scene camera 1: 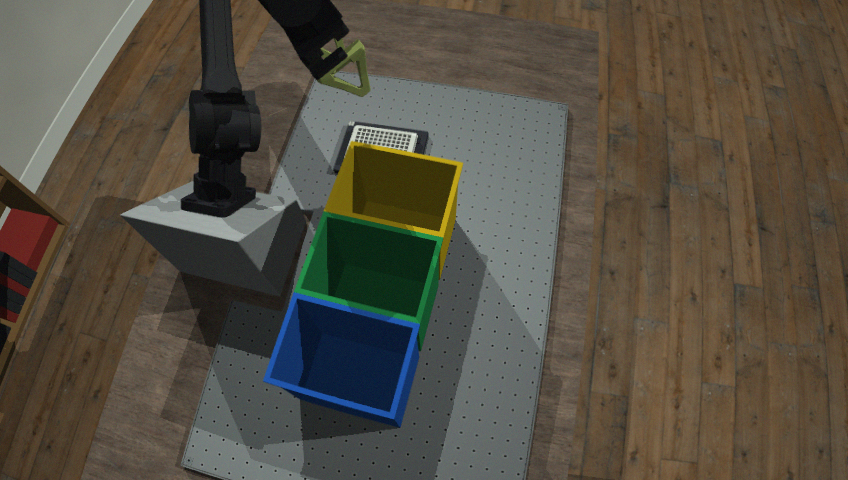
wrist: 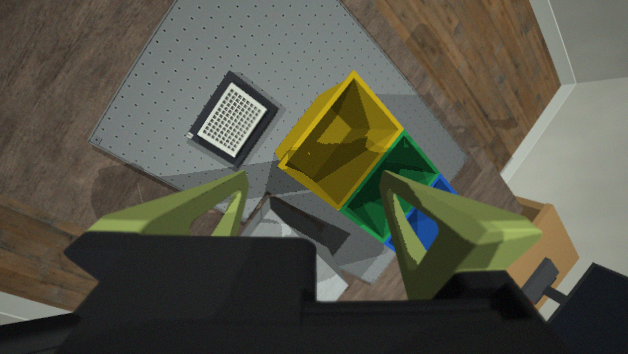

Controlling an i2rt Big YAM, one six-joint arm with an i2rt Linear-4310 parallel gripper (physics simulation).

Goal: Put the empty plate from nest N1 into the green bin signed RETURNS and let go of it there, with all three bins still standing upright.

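Places are measured from the arm's base along level axes (x ahead, y left, z up), in centimetres.
Pixels of known places: gripper, fingertip midpoint: [scene camera 1: 354, 77] [wrist: 314, 177]; arm's base, link origin: [scene camera 1: 219, 202].
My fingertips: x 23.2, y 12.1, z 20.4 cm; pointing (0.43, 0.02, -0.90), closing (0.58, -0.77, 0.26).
Observation:
Ahead of a thing's pixels: the offset from my fingertips to its middle. Level surfaces: height alone.
The white plate @(dy +10.2, dx -1.7, dz -31.2 cm) [scene camera 1: 385, 137] [wrist: 232, 119] with a grid of wells lies flat in the dark nest [scene camera 1: 423, 141] [wrist: 261, 126] on the pegboard; in scene camera 1 its near part is hidden behind the yellow bin. The green bin @(dy -20.0, dx +5.5, dz -24.1 cm) [scene camera 1: 370, 267] [wrist: 369, 210] stands upright between the yellow bin @(dy -7.0, dx +6.1, dz -24.1 cm) [scene camera 1: 399, 184] [wrist: 345, 145] and the blue bin @(dy -33.0, dx +4.8, dz -24.1 cm) [scene camera 1: 348, 356] [wrist: 425, 227], which also stand upright. Its sign cannot be read. My gripper [scene camera 1: 365, 92] [wrist: 314, 177] is open and empty, high above the board and off to the side of the nest.
The grey perforated board @(dz -33.0 cm) [scene camera 1: 511, 178] [wrist: 280, 35] lies under the nest and bins. The arm's grey pedestal [scene camera 1: 208, 249] stands beside the green bin. The three bins form a tight row with tall walls, the yellow one nearest the nest. A shelf [scene camera 1: 44, 270] stands at the left in scene camera 1.

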